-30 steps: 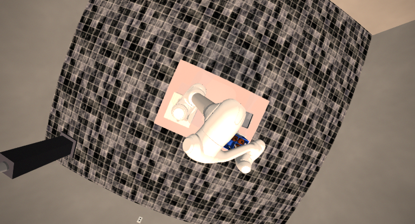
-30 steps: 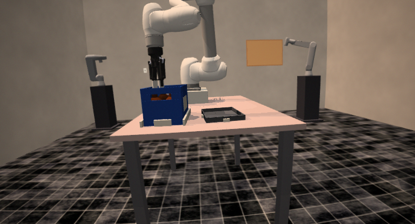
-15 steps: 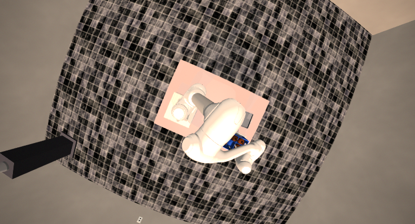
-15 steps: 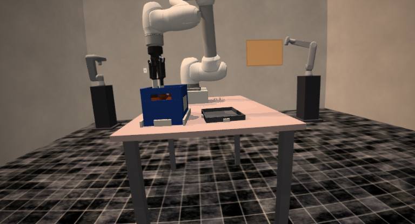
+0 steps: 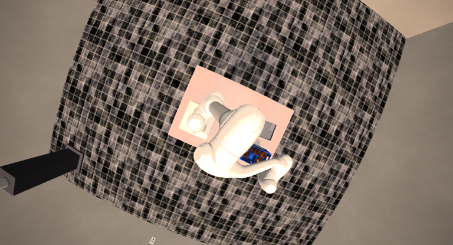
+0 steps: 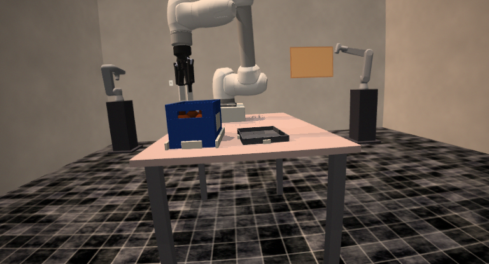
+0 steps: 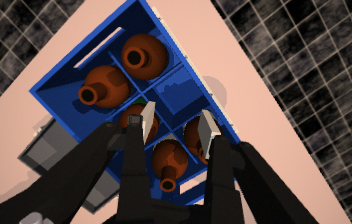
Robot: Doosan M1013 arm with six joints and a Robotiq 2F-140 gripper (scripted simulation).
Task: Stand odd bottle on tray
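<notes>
Now: hand 13 cm above the blue crate and 4 cm to the right of it. Also, from my hand: dark tray: 32 cm to the left, 20 cm below, 1 cm behind; bottle: 13 cm below, 9 cm to the left, 9 cm behind.
</notes>
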